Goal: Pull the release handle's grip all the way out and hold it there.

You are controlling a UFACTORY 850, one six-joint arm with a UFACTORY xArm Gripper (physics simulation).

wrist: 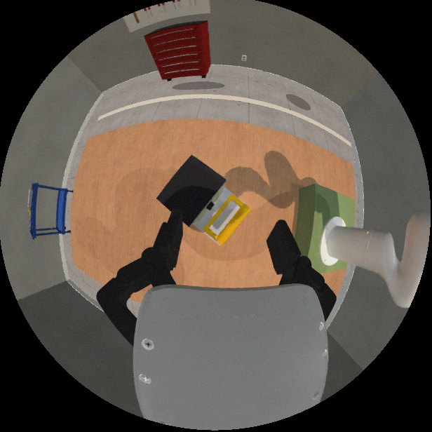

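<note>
The release handle's grip (236,231) is a yellow bar-shaped frame on the right side of a black box (189,187), near the middle of the wrist view. A light grey plate (226,194) shows between the black box and the yellow grip. My gripper (229,226) is open, with its black fingers wide apart. The grip shows in the gap between the fingers, beyond the tips, and nothing is held. The left finger's tip overlaps the lower left edge of the black box in this view. How far the fingers are above the grip is hard to tell.
The wooden table (125,165) carries a green block (306,220) at the right, with the white arm's base (332,242) on it. A red tool cabinet (182,52) stands on the floor beyond the table. A blue cart (61,210) stands at the left.
</note>
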